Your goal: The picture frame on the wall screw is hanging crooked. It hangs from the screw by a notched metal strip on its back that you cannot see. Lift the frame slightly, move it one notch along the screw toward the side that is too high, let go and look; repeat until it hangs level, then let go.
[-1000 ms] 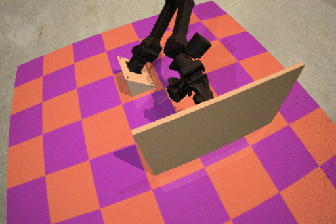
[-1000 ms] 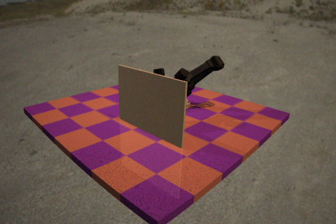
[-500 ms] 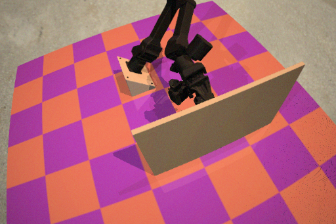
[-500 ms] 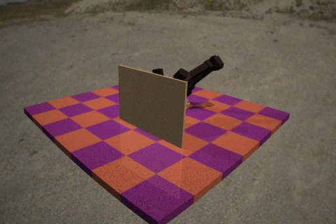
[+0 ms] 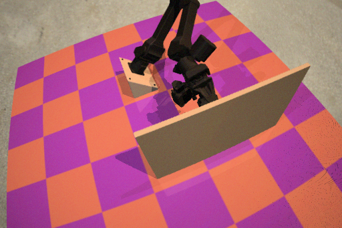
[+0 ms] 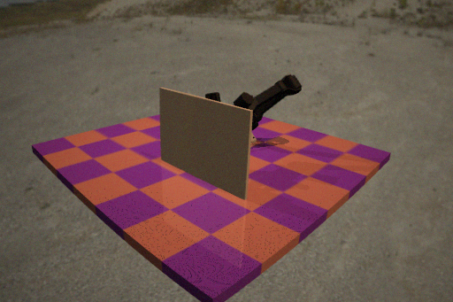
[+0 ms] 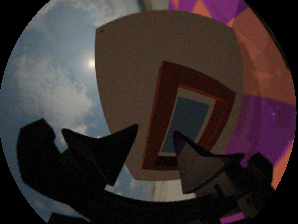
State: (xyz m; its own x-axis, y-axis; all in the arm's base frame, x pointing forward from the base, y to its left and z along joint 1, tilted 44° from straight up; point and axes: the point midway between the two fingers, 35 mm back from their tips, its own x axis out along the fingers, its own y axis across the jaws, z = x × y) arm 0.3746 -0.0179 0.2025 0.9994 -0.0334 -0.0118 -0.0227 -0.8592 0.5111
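Now: gripper tip 50 mm above the picture frame, 20 mm to the right of it and 10 mm short of it. Also, from my gripper tip: wall panel: 60 mm below, 20 mm to the left, 20 mm ahead.
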